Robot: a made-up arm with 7 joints.
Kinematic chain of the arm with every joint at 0, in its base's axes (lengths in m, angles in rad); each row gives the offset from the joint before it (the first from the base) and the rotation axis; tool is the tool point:
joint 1: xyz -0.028 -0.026 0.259 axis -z
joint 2: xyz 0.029 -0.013 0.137 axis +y
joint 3: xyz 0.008 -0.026 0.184 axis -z
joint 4: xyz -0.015 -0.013 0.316 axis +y
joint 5: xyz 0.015 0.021 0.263 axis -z
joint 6: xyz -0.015 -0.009 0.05 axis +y
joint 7: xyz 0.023 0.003 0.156 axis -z
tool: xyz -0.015 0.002 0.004
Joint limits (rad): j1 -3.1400..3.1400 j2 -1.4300..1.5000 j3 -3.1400..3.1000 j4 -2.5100..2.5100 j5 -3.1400..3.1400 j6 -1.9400..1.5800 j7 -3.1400..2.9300
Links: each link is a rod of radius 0.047 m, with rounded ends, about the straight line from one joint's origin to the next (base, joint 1, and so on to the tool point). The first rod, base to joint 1, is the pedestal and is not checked.
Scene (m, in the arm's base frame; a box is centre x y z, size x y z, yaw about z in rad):
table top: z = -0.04
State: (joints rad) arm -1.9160 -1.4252 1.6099 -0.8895 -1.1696 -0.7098 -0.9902
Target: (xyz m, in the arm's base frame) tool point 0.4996 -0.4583 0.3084
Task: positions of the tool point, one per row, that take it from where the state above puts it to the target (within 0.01 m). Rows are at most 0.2 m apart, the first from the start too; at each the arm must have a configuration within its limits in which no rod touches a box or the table.
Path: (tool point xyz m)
1: 0.0890 -0.8032 0.4008
2: 0.2535 -0.7259 0.3688
3: 0.3943 -0.6086 0.3373
4: 0.4996 -0.4583 0.3084

